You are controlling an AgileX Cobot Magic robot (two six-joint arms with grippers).
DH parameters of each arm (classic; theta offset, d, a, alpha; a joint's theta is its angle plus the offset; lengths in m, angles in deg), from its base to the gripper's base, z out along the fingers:
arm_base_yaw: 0 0.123 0 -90
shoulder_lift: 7.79 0 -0.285 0
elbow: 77.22 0 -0.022 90
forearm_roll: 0 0.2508 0 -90
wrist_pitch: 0 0 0.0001 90
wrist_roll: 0 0.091 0 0
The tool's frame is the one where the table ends.
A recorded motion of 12 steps. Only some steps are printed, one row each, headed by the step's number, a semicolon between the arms.
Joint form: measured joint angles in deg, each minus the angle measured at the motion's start. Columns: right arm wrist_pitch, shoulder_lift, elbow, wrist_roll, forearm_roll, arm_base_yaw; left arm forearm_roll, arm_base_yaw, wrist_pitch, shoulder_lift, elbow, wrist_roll.
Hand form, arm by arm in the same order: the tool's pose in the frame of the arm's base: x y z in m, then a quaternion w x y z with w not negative. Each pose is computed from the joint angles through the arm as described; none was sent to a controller.
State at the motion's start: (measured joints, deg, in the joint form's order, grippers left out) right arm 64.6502 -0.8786 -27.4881 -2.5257 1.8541 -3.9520; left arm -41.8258 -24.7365 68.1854 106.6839 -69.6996 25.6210
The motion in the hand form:
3: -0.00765 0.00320 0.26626 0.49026 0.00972 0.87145 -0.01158; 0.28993 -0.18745 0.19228 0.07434 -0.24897 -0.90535 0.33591
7: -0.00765 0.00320 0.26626 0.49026 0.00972 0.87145 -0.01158; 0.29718 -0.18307 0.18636 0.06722 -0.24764 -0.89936 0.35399
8: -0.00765 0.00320 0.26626 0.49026 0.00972 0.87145 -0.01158; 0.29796 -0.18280 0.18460 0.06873 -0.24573 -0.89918 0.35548
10: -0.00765 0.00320 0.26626 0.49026 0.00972 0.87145 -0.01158; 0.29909 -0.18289 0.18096 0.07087 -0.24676 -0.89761 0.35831
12: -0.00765 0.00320 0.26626 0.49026 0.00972 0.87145 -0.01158; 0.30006 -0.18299 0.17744 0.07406 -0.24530 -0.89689 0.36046
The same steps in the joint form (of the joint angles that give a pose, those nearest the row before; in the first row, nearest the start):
3: 0.00 0.00 0.00 0.00 0.00 0.00; -2.08 1.63 0.00 1.09 -0.03 3.17
7: 0.00 0.00 0.00 0.00 0.00 0.00; -4.42 3.17 -0.11 2.48 -0.12 6.50
8: 0.00 0.00 0.00 0.00 0.00 0.00; -4.65 3.30 -0.11 2.80 -0.12 6.66
10: 0.00 0.00 0.00 0.00 0.00 0.00; -5.06 3.42 -0.11 3.47 -0.12 7.44
12: 0.00 0.00 0.00 0.00 0.00 0.00; -5.40 3.52 -0.11 4.10 -0.12 7.83

